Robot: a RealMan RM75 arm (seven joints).
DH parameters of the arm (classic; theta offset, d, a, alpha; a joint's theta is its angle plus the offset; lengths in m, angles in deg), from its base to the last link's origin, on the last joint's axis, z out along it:
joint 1: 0 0.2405 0 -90
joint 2: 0 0 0 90
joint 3: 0 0.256 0 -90
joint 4: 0 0 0 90
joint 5: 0 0.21 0 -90
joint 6: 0 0 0 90
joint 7: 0 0.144 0 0
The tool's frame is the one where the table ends.
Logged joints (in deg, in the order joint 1, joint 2, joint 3, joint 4, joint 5, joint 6, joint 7), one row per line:
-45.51 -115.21 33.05 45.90 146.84 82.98 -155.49
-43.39 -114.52 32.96 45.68 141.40 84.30 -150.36
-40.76 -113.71 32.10 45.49 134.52 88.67 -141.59
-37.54 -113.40 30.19 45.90 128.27 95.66 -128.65
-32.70 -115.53 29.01 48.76 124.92 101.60 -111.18
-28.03 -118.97 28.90 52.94 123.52 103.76 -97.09
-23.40 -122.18 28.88 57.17 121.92 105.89 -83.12
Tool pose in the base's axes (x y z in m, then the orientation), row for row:
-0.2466 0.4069 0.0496 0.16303 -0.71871 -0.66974 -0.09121
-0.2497 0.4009 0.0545 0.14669 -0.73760 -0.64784 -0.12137
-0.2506 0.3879 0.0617 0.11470 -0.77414 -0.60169 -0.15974
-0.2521 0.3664 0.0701 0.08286 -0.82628 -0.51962 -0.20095
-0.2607 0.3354 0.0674 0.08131 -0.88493 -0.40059 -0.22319
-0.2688 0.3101 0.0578 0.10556 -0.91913 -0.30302 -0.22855
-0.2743 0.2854 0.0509 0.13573 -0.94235 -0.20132 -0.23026
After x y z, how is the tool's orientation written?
As a quaternion, w x y z.
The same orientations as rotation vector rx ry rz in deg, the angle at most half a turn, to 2 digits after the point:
-117.45 -109.45 -14.91
-121.64 -106.84 -20.02
-130.01 -101.05 -26.83
-141.36 -88.90 -34.38
-151.53 -68.60 -38.22
-155.17 -51.16 -38.58
-156.37 -33.41 -38.21

